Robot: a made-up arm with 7 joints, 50 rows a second.
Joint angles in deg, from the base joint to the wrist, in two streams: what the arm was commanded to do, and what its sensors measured. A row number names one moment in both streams.
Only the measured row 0 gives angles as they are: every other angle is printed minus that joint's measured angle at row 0.
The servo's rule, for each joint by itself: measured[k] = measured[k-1] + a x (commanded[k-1-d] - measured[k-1]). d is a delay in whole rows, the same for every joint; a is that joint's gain. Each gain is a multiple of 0.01, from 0.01 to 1. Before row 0 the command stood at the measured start. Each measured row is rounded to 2 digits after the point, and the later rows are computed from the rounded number. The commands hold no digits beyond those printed.
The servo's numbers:
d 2
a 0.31 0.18 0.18 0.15 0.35 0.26 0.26
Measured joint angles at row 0:
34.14 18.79 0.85 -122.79 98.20 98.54 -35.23
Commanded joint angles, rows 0 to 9:
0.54 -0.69 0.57 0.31 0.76 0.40 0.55
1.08 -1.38 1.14 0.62 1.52 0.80 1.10
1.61 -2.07 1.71 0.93 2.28 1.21 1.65
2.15 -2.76 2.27 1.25 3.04 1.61 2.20
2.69 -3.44 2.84 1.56 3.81 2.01 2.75
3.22 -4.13 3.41 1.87 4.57 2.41 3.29
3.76 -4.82 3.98 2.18 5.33 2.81 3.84
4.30 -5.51 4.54 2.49 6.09 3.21 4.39
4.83 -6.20 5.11 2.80 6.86 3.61 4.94
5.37 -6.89 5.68 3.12 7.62 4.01 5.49
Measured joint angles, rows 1 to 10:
0.00 0.00 0.00 0.00 0.00 0.00 0.00
0.00 0.00 0.00 0.00 0.00 0.00 0.00
0.17 -0.12 0.10 0.05 0.27 0.10 0.14
0.45 -0.35 0.29 0.14 0.71 0.28 0.39
0.81 -0.66 0.55 0.26 1.26 0.52 0.72
1.23 -1.04 0.86 0.41 1.88 0.80 1.10
1.68 -1.47 1.22 0.58 2.56 1.11 1.53
2.16 -1.95 1.61 0.77 3.26 1.45 1.99
2.66 -2.47 2.04 0.98 3.98 1.80 2.47
3.17 -3.02 2.49 1.21 4.72 2.17 2.97

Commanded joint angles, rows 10 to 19:
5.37 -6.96 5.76 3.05 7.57 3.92 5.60
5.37 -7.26 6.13 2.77 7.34 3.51 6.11
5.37 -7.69 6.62 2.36 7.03 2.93 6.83
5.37 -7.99 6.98 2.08 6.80 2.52 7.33
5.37 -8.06 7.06 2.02 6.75 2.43 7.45
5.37 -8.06 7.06 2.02 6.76 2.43 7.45
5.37 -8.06 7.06 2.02 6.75 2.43 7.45
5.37 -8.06 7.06 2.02 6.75 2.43 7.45
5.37 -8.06 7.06 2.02 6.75 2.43 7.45
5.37 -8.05 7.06 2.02 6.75 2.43 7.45
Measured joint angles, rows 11 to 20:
3.68 -3.59 2.96 1.45 5.47 2.54 3.48
4.20 -4.18 3.45 1.70 6.22 2.92 4.00
4.56 -4.68 3.87 1.90 6.69 3.18 4.42
4.81 -5.14 4.28 2.03 6.92 3.27 4.86
4.98 -5.60 4.70 2.08 6.96 3.18 5.37
5.10 -6.03 5.11 2.08 6.90 3.01 5.88
5.18 -6.40 5.46 2.07 6.85 2.86 6.29
5.24 -6.70 5.75 2.06 6.82 2.75 6.59
5.28 -6.94 5.99 2.05 6.80 2.67 6.81
5.31 -7.14 6.18 2.05 6.78 2.61 6.98

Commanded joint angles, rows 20 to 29:
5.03 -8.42 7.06 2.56 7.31 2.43 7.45
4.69 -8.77 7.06 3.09 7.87 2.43 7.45
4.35 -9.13 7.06 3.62 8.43 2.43 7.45
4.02 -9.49 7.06 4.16 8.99 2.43 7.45
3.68 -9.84 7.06 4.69 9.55 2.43 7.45
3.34 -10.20 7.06 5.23 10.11 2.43 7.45
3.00 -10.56 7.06 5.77 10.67 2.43 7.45
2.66 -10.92 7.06 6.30 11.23 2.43 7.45
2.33 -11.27 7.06 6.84 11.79 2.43 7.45
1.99 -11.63 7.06 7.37 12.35 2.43 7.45
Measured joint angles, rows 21 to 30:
5.33 -7.31 6.34 2.05 6.77 2.56 7.10
5.34 -7.44 6.47 2.05 6.76 2.53 7.19
5.24 -7.62 6.58 2.13 6.95 2.50 7.26
5.07 -7.83 6.67 2.27 7.27 2.48 7.31
4.85 -8.06 6.74 2.47 7.68 2.47 7.35
4.59 -8.32 6.80 2.72 8.14 2.46 7.38
4.31 -8.59 6.85 3.02 8.63 2.45 7.40
4.01 -8.88 6.89 3.35 9.15 2.44 7.41
3.70 -9.18 6.92 3.71 9.68 2.44 7.42
3.38 -9.49 6.95 4.10 10.22 2.44 7.43

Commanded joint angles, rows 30 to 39:
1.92 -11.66 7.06 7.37 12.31 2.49 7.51
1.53 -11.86 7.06 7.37 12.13 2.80 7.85
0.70 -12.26 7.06 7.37 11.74 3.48 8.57
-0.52 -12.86 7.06 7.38 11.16 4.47 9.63
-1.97 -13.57 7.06 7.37 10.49 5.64 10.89
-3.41 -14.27 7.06 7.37 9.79 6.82 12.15
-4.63 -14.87 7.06 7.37 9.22 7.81 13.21
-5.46 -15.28 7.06 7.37 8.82 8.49 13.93
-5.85 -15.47 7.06 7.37 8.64 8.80 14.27
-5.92 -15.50 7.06 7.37 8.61 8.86 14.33
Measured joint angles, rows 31 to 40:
3.05 -9.81 6.97 4.51 10.77 2.44 7.44
2.72 -10.14 6.99 4.94 11.32 2.44 7.44
2.47 -10.41 7.00 5.30 11.67 2.45 7.46
2.18 -10.67 7.01 5.61 11.83 2.54 7.56
1.72 -10.96 7.02 5.87 11.80 2.78 7.82
1.03 -11.30 7.03 6.10 11.58 3.22 8.29
0.10 -11.71 7.04 6.29 11.20 3.85 8.97
-0.99 -12.17 7.04 6.45 10.71 4.62 9.80
-2.12 -12.66 7.04 6.59 10.19 5.45 10.69
-3.16 -13.13 7.04 6.71 9.71 6.24 11.53

